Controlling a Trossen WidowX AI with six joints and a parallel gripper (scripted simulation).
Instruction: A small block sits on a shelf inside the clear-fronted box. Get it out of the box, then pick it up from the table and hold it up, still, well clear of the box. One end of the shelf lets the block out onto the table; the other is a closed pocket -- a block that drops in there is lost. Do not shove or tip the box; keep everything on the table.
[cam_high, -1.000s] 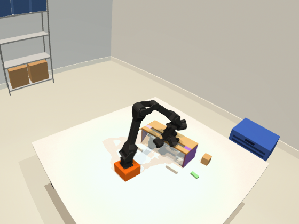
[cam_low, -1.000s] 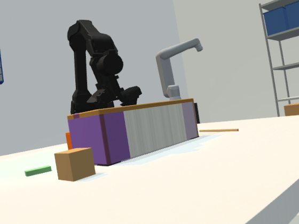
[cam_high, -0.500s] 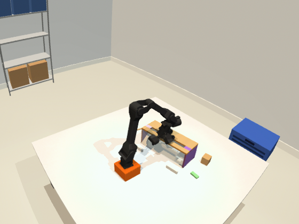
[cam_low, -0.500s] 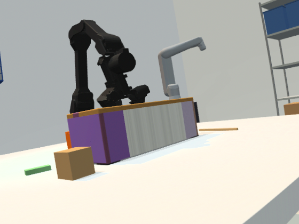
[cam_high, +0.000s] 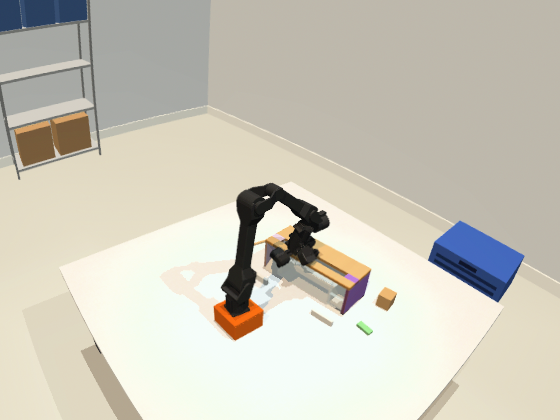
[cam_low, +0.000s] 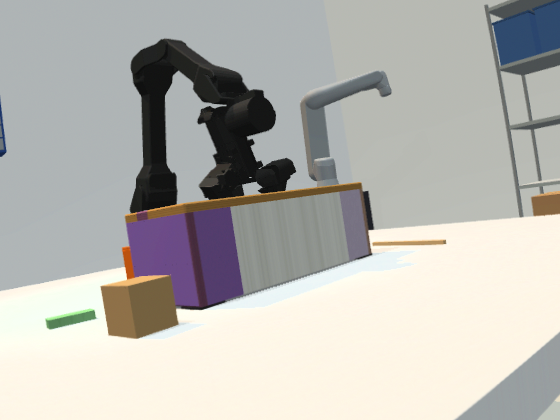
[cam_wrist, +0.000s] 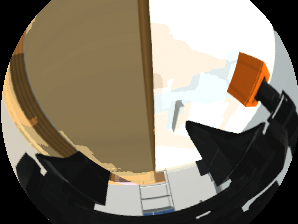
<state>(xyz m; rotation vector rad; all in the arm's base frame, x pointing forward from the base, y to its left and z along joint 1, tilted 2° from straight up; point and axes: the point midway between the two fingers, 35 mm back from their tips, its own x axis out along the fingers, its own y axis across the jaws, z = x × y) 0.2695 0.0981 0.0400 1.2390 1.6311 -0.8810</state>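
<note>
Right now the blue block is 5 cm ahead of my gripper tip and 4 cm to the left of it. The rest, counted from my gripper tip: thin wooden stick: 10 cm ahead, 24 cm to the left, 8 cm below; then tan cube: 24 cm ahead, 31 cm to the right, 6 cm below; then long box: 5 cm ahead, 7 cm to the right, 2 cm below.
</note>
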